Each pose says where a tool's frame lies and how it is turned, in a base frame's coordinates. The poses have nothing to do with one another.
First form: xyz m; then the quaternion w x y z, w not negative.
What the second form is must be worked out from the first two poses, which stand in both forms.
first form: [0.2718 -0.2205 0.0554 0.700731 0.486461 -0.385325 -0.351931]
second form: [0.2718 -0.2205 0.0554 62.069 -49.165 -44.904]
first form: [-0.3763 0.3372 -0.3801 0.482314 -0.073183 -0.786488 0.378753]
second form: [-0.3763 0.3372 -0.3801 -10.219 -109.827 52.890]
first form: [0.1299 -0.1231 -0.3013 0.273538 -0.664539 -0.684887 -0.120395]
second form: [0.1299 -0.1231 -0.3013 -102.424 -105.561 -18.556]
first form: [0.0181 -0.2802 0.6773 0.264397 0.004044 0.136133 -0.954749]
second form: [0.0181 -0.2802 0.6773 0.626 21.080 -147.841]
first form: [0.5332 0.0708 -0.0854 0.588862 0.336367 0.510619 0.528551]
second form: [0.5332 0.0708 -0.0854 44.883 68.135 70.528]
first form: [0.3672 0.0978 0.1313 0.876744 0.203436 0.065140 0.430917]
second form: [0.3672 0.0978 0.1313 24.320 7.787 51.514]
